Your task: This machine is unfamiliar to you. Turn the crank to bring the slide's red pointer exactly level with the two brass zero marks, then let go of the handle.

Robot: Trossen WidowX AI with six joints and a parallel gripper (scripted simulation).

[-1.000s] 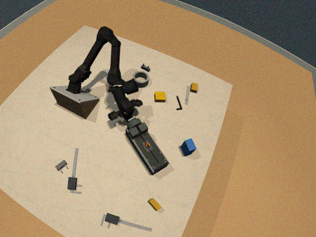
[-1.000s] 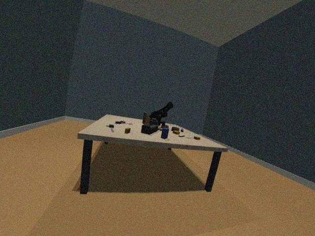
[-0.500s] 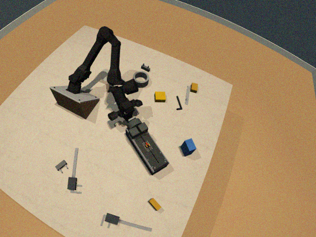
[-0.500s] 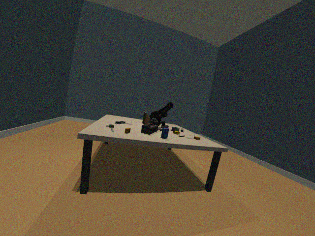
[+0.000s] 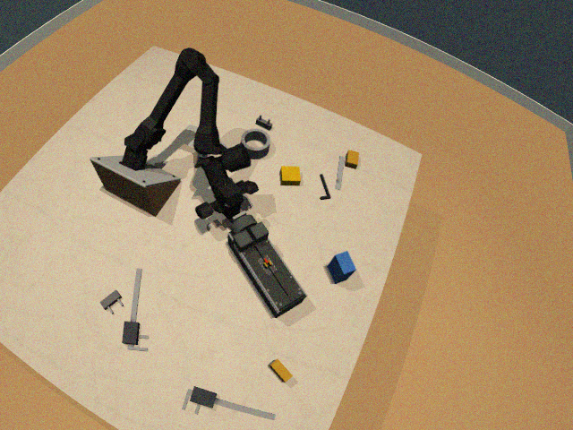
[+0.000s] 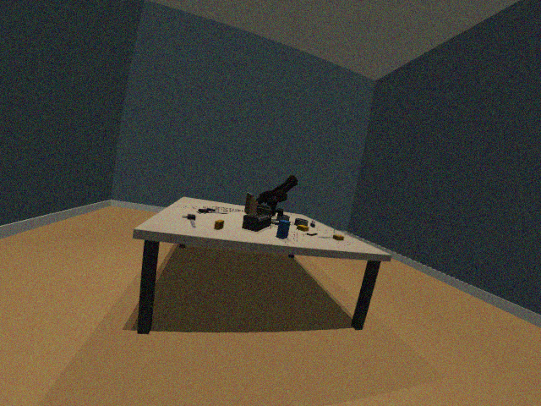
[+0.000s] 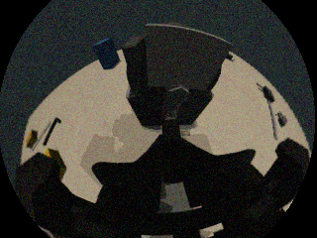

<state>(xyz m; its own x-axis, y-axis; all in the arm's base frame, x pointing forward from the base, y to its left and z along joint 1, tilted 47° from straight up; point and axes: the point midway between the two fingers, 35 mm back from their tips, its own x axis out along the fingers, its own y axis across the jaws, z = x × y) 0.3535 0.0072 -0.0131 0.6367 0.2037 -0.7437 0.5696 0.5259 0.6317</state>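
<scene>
The crank handle is 3 cm above my gripper tip, 2 cm behind it and 1 cm to the left of it. From my gripper tip the other things lie so: yellow block: 24 cm to the left, 8 cm ahead, 2 cm below; red pointer: 12 cm ahead, 10 cm to the right, 5 cm above; black hex key: 24 cm to the left, 21 cm ahead, 3 cm below.
</scene>
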